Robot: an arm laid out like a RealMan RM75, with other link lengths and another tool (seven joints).
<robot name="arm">
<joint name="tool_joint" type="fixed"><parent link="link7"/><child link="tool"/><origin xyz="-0.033 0.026 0.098" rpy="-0.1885 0 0.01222"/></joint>
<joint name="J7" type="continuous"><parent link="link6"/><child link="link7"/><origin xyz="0 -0.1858 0" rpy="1.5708 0 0"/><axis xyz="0 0 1"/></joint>
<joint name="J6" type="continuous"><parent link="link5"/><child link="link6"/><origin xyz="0 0 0" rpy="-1.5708 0 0"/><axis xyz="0 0 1"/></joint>
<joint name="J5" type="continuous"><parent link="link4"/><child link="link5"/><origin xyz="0 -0.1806 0" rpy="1.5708 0 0"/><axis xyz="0 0 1"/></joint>
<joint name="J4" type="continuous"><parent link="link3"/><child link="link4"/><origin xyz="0 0 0" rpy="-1.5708 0 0"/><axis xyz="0 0 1"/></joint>
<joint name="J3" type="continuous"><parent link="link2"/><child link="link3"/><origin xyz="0 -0.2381 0" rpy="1.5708 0 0"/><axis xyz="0 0 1"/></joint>
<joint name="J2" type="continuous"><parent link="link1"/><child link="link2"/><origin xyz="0 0 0" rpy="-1.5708 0 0"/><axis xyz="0 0 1"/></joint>
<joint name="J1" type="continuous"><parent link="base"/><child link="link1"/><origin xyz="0 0 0.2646" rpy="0 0 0"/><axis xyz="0 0 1"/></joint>
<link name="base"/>
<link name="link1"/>
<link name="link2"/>
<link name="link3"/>
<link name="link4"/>
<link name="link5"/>
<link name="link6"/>
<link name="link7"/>
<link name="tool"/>
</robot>
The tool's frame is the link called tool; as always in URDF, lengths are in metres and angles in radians. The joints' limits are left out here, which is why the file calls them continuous.
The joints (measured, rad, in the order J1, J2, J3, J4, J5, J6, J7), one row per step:
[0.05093, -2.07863, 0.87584, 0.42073, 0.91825, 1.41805, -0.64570]
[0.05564, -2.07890, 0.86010, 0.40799, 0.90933, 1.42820, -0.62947]
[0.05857, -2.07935, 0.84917, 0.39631, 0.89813, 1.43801, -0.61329]
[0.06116, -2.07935, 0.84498, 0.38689, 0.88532, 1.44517, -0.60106]
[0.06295, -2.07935, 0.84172, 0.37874, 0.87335, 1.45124, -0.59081]
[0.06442, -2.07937, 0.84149, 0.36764, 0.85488, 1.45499, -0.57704]
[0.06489, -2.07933, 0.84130, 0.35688, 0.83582, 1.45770, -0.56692]
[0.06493, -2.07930, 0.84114, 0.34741, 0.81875, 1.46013, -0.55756]
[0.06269, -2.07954, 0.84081, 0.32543, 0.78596, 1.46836, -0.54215]
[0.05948, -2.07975, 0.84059, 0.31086, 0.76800, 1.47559, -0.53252]
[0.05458, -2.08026, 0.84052, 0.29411, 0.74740, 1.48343, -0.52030]
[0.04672, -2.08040, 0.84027, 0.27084, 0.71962, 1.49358, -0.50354]
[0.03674, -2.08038, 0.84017, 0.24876, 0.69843, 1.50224, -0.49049]
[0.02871, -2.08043, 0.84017, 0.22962, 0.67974, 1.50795, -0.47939]
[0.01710, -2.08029, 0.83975, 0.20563, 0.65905, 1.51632, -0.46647]
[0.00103, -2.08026, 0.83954, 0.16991, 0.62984, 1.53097, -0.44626]
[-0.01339, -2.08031, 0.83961, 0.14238, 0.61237, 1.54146, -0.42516]
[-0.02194, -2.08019, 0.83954, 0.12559, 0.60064, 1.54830, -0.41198]
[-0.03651, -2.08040, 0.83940, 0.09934, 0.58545, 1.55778, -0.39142]
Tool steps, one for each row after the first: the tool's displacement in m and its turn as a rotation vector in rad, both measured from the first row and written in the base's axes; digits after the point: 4 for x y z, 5 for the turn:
[-0.0039, -0.0021, 0.0049, 0.02202, 0.00413, 0.01094]
[-0.0065, -0.0035, 0.0092, 0.04238, 0.00828, 0.01817]
[-0.0084, -0.0046, 0.0125, 0.05810, 0.01039, 0.02392]
[-0.0099, -0.0054, 0.0154, 0.07220, 0.01188, 0.02883]
[-0.0125, -0.0062, 0.0186, 0.08872, 0.01375, 0.03771]
[-0.0149, -0.0066, 0.0218, 0.10511, 0.01251, 0.04717]
[-0.0171, -0.0069, 0.0248, 0.11982, 0.01195, 0.05537]
[-0.0202, -0.0074, 0.0299, 0.14734, 0.00567, 0.06894]
[-0.0211, -0.0074, 0.0324, 0.16244, 0.00169, 0.07394]
[-0.0220, -0.0071, 0.0350, 0.17957, -0.00173, 0.07921]
[-0.0233, -0.0064, 0.0387, 0.20234, -0.00546, 0.08671]
[-0.0237, -0.0051, 0.0406, 0.21827, -0.01056, 0.09124]
[-0.0248, -0.0043, 0.0421, 0.23154, -0.01482, 0.09799]
[-0.0254, -0.0028, 0.0436, 0.24614, -0.02038, 0.10354]
[-0.0260, -0.0013, 0.0453, 0.26661, -0.02682, 0.11120]
[-0.0258, 0.0004, 0.0451, 0.27748, -0.02538, 0.11451]
[-0.0258, 0.0014, 0.0454, 0.28529, -0.02391, 0.11714]
[-0.0255, 0.0032, 0.0447, 0.29391, -0.02152, 0.12034]

